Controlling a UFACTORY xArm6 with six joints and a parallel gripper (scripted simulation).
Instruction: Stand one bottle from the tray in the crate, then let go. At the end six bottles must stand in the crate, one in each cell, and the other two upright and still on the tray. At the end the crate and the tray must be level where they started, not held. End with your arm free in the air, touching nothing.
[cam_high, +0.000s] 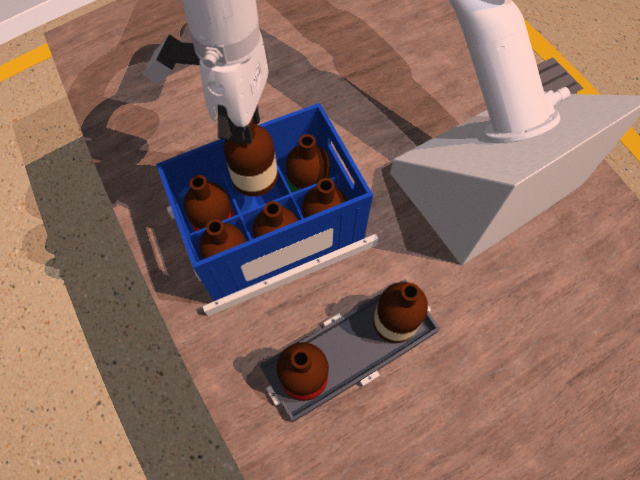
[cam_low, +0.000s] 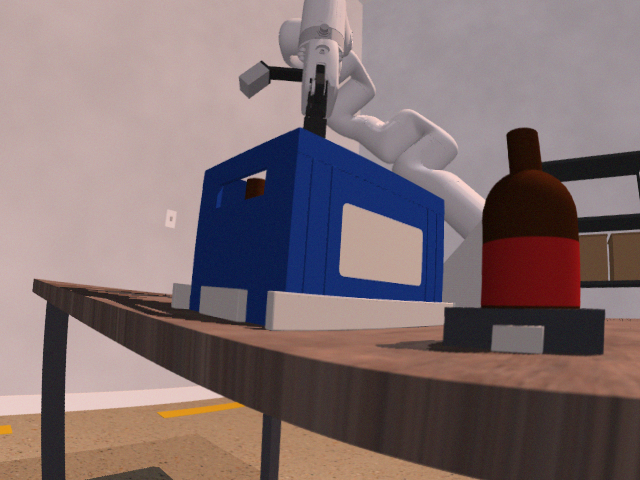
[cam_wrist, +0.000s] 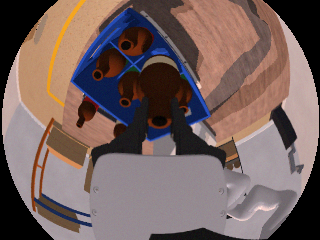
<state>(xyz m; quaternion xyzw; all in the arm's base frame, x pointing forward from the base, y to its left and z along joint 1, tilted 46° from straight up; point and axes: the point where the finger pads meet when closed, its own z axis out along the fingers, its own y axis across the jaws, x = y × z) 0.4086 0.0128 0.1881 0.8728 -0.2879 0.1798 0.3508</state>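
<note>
The blue crate lies 40 mm to the left of my hand and 170 mm below it. The rest, counted from my hand: grey tray (30 mm behind, 300 mm to the left, 250 mm below); then cream-labelled bottle (120 mm behind, 290 mm to the left, 170 mm below); then red-labelled bottle (60 mm ahead, 300 mm to the left, 170 mm below).
</note>
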